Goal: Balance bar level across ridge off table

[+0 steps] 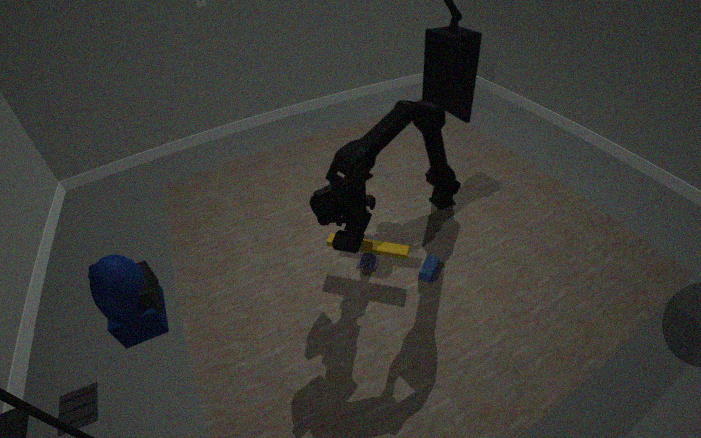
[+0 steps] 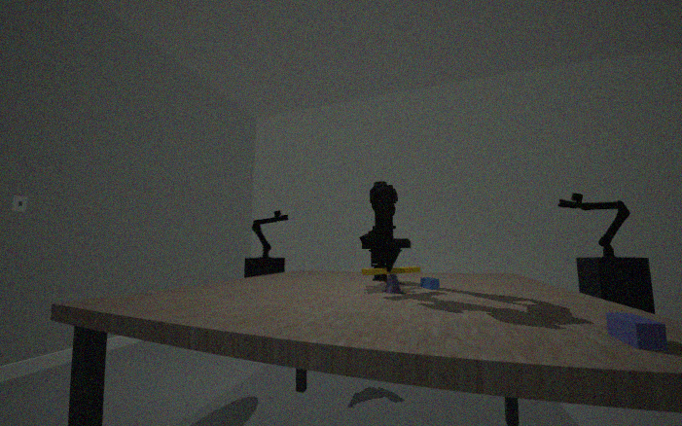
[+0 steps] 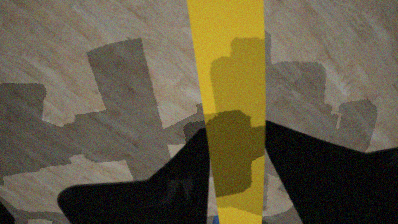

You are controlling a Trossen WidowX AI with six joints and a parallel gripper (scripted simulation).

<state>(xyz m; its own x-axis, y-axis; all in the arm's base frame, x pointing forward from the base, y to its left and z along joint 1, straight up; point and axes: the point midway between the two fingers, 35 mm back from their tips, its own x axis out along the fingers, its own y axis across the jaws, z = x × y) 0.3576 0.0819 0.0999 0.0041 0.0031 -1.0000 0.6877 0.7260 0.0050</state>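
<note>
My gripper tip is 20 mm past the yellow bar and 20 mm to the right of it. Round my gripper tip: purple block 380 mm ahead, 420 mm to the left, 50 mm below.
</note>
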